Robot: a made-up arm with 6 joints. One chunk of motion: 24 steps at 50 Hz.
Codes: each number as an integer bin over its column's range. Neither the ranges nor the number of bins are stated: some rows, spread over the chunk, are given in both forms.
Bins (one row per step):
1: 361 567 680 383 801 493
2: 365 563 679 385 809 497
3: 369 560 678 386 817 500
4: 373 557 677 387 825 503
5: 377 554 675 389 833 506
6: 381 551 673 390 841 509
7: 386 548 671 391 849 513
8: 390 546 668 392 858 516
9: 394 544 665 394 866 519
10: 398 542 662 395 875 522
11: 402 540 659 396 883 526
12: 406 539 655 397 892 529
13: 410 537 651 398 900 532
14: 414 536 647 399 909 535
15: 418 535 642 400 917 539
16: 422 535 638 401 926 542
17: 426 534 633 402 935 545
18: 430 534 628 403 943 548
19: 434 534 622 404 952 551
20: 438 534 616 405 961 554
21: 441 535 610 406 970 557
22: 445 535 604 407 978 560
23: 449 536 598 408 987 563
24: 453 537 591 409 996 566
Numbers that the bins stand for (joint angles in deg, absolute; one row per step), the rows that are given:
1: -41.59 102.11 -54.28 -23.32 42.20 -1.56
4: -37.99 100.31 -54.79 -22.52 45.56 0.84
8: -32.89 98.33 -56.33 -21.52 50.18 3.96
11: -29.28 97.25 -57.86 -20.72 53.67 6.37
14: -25.68 96.53 -59.90 -20.12 57.31 8.53
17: -22.07 96.17 -62.28 -19.52 60.95 10.93
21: -17.57 96.35 -66.20 -18.72 65.85 13.81
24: -13.96 96.71 -69.43 -18.12 69.49 15.98
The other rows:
2: -40.39 101.39 -54.45 -22.92 43.32 -0.60
3: -39.19 100.85 -54.62 -22.72 44.44 0.12
5: -36.79 99.77 -55.14 -22.12 46.68 1.56
6: -35.59 99.23 -55.48 -21.92 47.80 2.28
7: -34.09 98.69 -55.82 -21.72 48.92 3.24
9: -31.68 97.97 -56.84 -21.12 51.30 4.69
10: -30.48 97.61 -57.35 -20.92 52.55 5.41
12: -28.08 97.07 -58.54 -20.52 54.93 7.09
13: -26.88 96.71 -59.22 -20.32 56.05 7.81
15: -24.48 96.35 -60.75 -19.92 58.43 9.49
16: -23.27 96.35 -61.43 -19.72 59.69 10.21
18: -20.87 96.17 -63.13 -19.32 62.07 11.65
19: -19.67 96.17 -64.15 -19.12 63.33 12.37
20: -18.47 96.17 -65.18 -18.92 64.59 13.09
22: -16.37 96.35 -67.22 -18.52 66.97 14.54
23: -15.17 96.53 -68.24 -18.32 68.23 15.26

